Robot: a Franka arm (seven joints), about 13 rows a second.
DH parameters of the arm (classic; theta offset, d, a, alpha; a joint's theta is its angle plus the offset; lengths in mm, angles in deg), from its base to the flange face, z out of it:
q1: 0 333 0 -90
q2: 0 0 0 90
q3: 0 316 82.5 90
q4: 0 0 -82.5 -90
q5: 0 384 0 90
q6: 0 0 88 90
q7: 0 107 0 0
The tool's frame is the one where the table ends.
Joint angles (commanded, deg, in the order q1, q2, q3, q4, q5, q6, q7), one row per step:
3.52 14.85 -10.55 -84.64 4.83 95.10 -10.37
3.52 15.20 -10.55 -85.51 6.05 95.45 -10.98
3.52 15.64 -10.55 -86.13 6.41 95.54 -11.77
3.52 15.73 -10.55 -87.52 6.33 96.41 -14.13
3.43 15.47 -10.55 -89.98 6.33 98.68 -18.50
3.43 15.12 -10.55 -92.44 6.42 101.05 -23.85
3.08 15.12 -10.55 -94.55 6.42 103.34 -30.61
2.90 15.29 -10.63 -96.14 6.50 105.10 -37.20
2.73 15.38 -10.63 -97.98 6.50 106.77 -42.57
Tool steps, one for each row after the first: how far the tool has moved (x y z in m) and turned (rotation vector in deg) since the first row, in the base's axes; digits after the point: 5 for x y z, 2 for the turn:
0.00058 0.00187 -0.01039 1.27 0.68 0.34
0.00102 0.00241 -0.02013 1.72 1.55 1.02
0.00013 0.00175 -0.03132 1.89 2.03 3.25
-0.00174 -0.00044 -0.04558 2.24 1.70 7.25
-0.00410 -0.00148 -0.05870 2.71 1.11 12.30
-0.00579 -0.00631 -0.07283 3.14 0.53 18.44
-0.00704 -0.00967 -0.08518 3.62 0.12 24.54
-0.00972 -0.01216 -0.09879 4.06 0.05 29.52

